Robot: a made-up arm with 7 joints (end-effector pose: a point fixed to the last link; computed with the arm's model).
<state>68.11 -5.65 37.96 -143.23 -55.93 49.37 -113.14</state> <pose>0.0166 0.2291 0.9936 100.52 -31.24 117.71</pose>
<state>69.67 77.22 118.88 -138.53 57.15 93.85 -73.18</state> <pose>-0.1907 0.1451 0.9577 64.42 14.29 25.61</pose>
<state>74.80 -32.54 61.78 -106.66 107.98 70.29 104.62</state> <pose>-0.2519 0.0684 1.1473 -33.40 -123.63 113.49</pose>
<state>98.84 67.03 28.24 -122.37 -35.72 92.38 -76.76</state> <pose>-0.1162 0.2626 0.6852 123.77 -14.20 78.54</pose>
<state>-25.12 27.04 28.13 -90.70 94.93 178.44 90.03</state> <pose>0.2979 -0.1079 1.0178 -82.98 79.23 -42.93</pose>
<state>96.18 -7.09 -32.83 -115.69 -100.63 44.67 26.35</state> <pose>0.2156 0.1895 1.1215 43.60 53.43 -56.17</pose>
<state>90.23 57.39 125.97 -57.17 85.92 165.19 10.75</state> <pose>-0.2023 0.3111 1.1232 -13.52 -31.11 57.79</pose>
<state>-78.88 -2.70 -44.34 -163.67 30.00 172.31 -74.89</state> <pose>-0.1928 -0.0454 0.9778 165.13 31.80 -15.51</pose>
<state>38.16 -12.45 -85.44 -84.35 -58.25 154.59 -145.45</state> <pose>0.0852 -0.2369 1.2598 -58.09 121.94 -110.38</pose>
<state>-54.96 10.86 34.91 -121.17 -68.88 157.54 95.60</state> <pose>0.2570 -0.0644 1.0566 132.58 47.06 14.53</pose>
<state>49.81 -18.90 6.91 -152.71 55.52 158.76 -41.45</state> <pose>0.1438 0.0682 1.0390 46.18 166.54 49.69</pose>
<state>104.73 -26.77 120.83 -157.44 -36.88 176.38 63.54</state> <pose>-0.1297 -0.1972 0.9417 -147.66 81.84 44.78</pose>
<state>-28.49 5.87 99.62 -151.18 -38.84 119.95 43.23</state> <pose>0.0778 0.2389 0.9646 26.56 142.56 -36.88</pose>
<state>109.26 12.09 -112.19 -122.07 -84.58 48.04 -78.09</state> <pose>0.2869 -0.0541 1.1065 -14.66 -78.59 106.66</pose>
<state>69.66 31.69 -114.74 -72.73 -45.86 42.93 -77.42</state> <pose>0.1943 -0.0463 1.2885 -88.25 -97.27 77.80</pose>
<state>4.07 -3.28 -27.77 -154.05 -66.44 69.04 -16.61</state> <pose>0.1301 -0.1303 0.9493 -37.99 -90.72 103.66</pose>
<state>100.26 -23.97 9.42 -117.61 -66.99 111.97 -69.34</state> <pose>-0.0409 0.1727 1.1998 -92.24 52.58 -19.81</pose>
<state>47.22 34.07 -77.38 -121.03 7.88 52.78 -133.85</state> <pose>0.2327 -0.1323 0.9906 0.16 -113.80 -34.95</pose>
